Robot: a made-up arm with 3 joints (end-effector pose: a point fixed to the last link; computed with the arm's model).
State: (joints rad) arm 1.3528 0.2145 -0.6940
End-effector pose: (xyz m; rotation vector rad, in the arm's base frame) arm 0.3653 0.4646 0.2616 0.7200 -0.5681 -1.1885
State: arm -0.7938 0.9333 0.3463
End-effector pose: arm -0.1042 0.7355 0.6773 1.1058 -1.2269 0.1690
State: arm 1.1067 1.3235 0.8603
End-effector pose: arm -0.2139 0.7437 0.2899 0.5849 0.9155 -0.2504
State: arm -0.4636 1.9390 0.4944
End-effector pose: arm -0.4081 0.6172 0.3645 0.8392 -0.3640 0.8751
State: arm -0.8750 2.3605 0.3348
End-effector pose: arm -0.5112 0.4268 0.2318 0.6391 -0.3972 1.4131
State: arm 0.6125 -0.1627 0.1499
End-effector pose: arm 0.4660 0.3667 0.2371 0.3517 -0.7030 -1.2624
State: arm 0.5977 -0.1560 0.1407
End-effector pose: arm 0.4680 0.3701 0.2513 0.3714 -0.7201 -1.2549
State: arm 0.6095 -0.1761 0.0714
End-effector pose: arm 0.4723 0.3636 0.2749 0.3879 -0.7836 -1.2496
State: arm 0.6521 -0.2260 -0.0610
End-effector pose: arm 0.4757 0.3491 0.3063 0.3945 -0.8950 -1.2398
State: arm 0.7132 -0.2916 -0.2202
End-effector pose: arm 0.4738 0.3362 0.3369 0.3862 -1.0243 -1.2159
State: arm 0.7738 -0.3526 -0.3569
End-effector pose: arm 0.4682 0.3306 0.3566 0.3659 -1.1297 -1.1822
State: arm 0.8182 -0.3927 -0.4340
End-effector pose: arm 0.4638 0.3290 0.3600 0.3417 -1.1824 -1.1579
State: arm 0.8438 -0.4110 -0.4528
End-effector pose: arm 0.4627 0.3264 0.3509 0.3188 -1.1872 -1.1528
